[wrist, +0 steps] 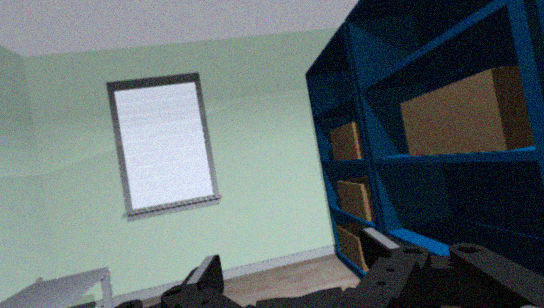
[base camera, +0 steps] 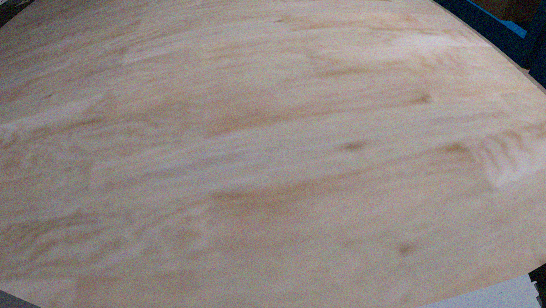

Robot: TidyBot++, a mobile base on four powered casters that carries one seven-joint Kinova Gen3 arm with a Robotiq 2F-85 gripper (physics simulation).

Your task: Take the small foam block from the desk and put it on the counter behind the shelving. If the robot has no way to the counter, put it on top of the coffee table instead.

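Places are measured from the arm's base along level axes (x ahead, y left, z up), in metres.
Pixels of known places: gripper, fingertip midpoint: (wrist: 291,257).
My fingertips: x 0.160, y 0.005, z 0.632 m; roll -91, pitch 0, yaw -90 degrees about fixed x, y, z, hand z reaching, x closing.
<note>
Behind a point stands the place of what it marks.
My gripper (wrist: 291,257) {z 0.632, x 0.160, y 0.005 m} is open, with its two fingers wide apart at the bottom of the wrist view and no object between them. Tall blue shelving (wrist: 460,158) {z 0.578, x 0.956, y -0.689 m} (base camera: 465,17) {z -0.379, x 0.968, y -0.688 m} fills the right side of the wrist view, and its base shows at the top right of the base view. The foam block does not show in either view, and no counter can be made out. A grey-white table (wrist: 65,286) {z 0.053, x 1.799, y 1.649 m} shows in part at the lower left of the wrist view; whether it is the desk or the coffee table, I cannot tell.
Brown boxes (wrist: 450,117) {z 0.739, x 0.987, y -0.705 m} (wrist: 352,200) {z 0.266, x 1.992, y -0.550 m} stand on the shelves. A window (wrist: 165,145) {z 1.021, x 2.430, y 1.055 m} is in the pale green wall (wrist: 265,165) {z 0.653, x 2.580, y 0.115 m} ahead. Wood floor (base camera: 280,150) {z -0.397, x 0.424, y -0.007 m} (wrist: 285,277) {z -0.397, x 2.313, y 0.097 m} runs to the shelving's base. A white edge (base camera: 490,295) shows at the bottom right of the base view.
</note>
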